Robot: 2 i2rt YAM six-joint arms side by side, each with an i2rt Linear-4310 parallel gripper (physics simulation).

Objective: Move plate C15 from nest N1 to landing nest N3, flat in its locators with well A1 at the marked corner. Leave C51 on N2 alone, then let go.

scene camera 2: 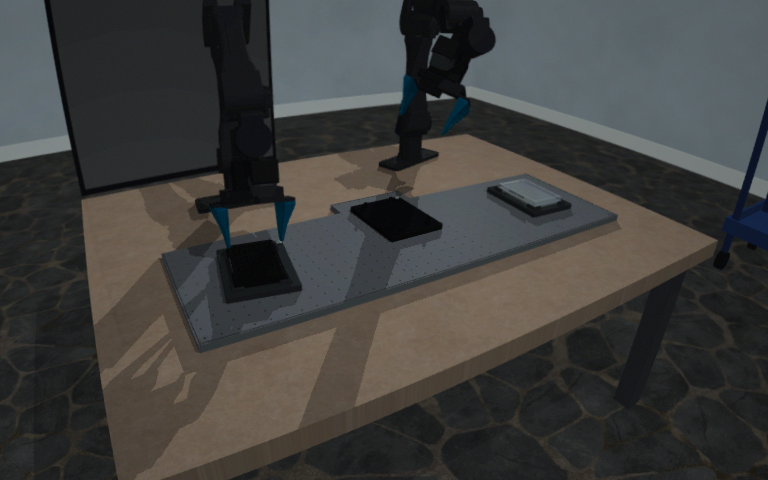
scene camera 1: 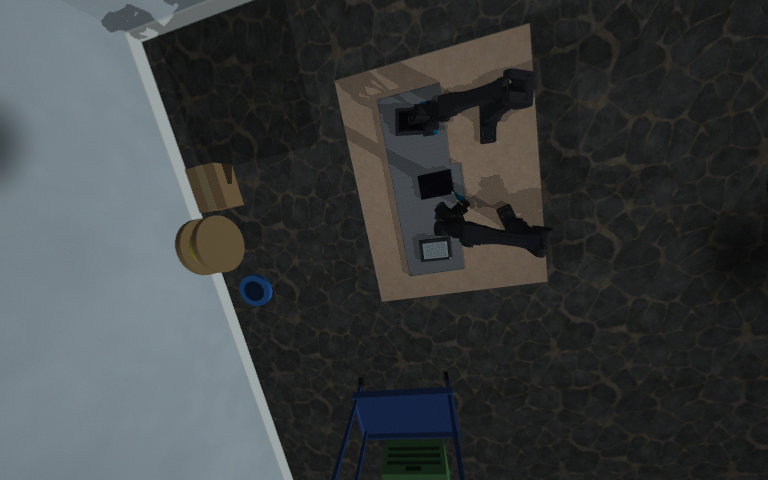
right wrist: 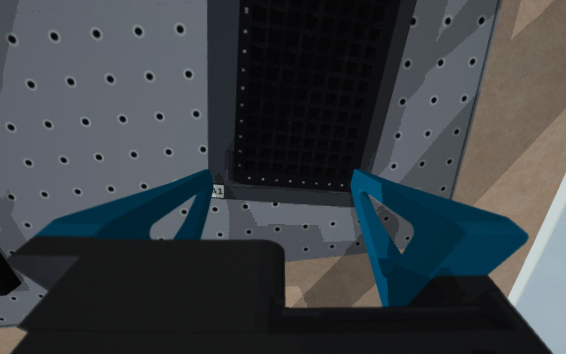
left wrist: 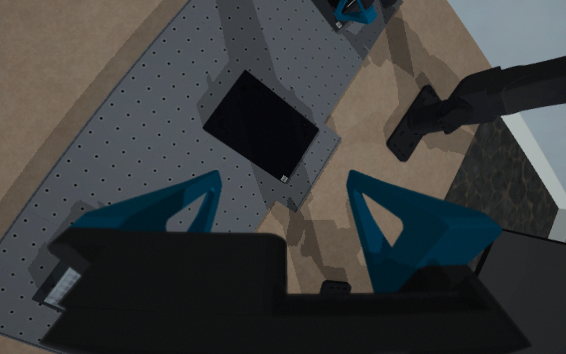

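A black well plate [scene camera 2: 256,264] [right wrist: 310,100] sits in a dark nest [scene camera 2: 263,293] [right wrist: 221,100] at picture left in scene camera 2. The A1 tag [right wrist: 217,191] is at a nest corner beside one fingertip. My right gripper [scene camera 2: 254,244] [right wrist: 282,177] is open, its fingertips low at the plate's near end in the right wrist view. A black, flat-looking nest [scene camera 1: 434,184] [scene camera 2: 396,219] [left wrist: 260,125] is in the middle. A clear plate [scene camera 1: 434,249] [scene camera 2: 529,191] [left wrist: 65,286] sits in the third nest. Nest and plate numbers are unreadable. My left gripper [scene camera 2: 423,123] [left wrist: 283,177] is open and raised, holding nothing.
The nests stand on a grey perforated board [scene camera 1: 419,220] [scene camera 2: 328,283] [left wrist: 150,125] on the wooden table [scene camera 1: 362,198] [scene camera 2: 453,322]. A dark panel [scene camera 2: 152,96] stands behind the right arm. A blue cart [scene camera 1: 404,414] stands on the floor away from the table.
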